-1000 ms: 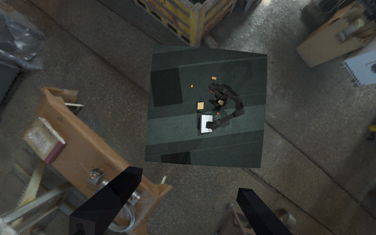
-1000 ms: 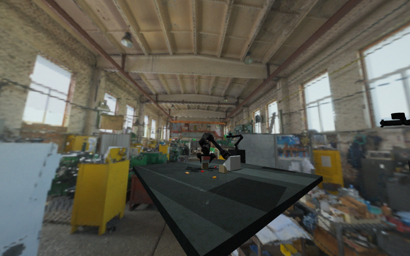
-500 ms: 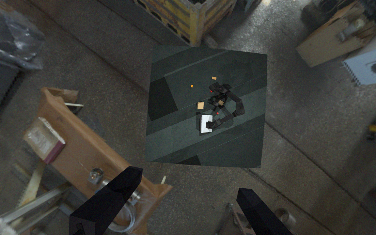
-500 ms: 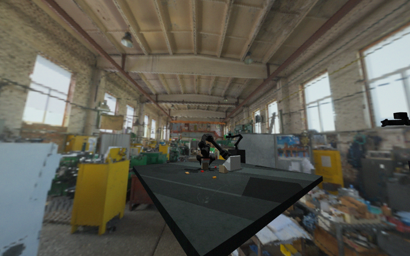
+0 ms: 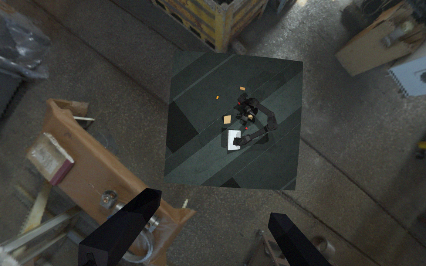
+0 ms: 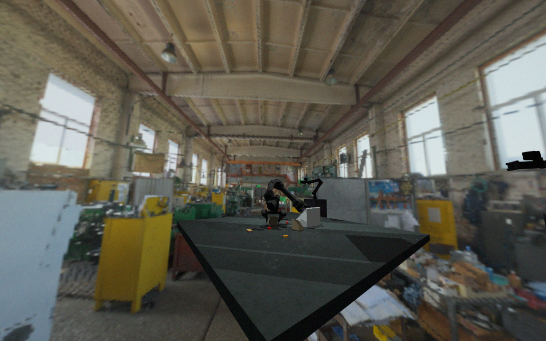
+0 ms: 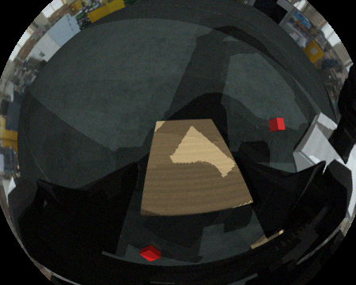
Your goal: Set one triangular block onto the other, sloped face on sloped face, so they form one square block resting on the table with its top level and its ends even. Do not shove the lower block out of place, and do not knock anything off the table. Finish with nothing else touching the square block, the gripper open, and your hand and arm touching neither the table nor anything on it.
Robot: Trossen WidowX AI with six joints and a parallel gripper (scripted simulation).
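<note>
Right now my gripper tip is right at the tan triangular block.
</note>
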